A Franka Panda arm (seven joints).
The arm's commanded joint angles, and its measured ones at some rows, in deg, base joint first. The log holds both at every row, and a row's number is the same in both.
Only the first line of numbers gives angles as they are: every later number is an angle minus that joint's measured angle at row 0.
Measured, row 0:
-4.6, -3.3, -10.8, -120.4, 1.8, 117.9, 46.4
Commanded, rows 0 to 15:
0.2, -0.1, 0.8, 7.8, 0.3, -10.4, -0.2
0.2, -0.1, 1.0, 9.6, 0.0, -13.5, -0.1
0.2, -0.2, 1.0, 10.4, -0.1, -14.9, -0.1
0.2, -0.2, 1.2, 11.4, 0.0, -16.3, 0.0
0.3, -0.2, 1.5, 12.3, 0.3, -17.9, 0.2
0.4, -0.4, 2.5, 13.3, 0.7, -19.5, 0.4
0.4, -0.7, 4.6, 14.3, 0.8, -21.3, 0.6
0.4, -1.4, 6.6, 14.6, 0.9, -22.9, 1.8
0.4, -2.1, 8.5, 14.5, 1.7, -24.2, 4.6
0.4, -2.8, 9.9, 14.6, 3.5, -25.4, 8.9
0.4, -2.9, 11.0, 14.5, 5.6, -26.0, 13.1
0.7, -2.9, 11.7, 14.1, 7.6, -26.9, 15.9
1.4, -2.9, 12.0, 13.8, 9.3, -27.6, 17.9
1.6, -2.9, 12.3, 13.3, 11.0, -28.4, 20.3
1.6, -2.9, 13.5, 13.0, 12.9, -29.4, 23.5
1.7, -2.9, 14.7, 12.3, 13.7, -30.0, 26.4
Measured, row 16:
1.9, -2.7, 12.4, 13.7, 10.1, -27.6, 19.2
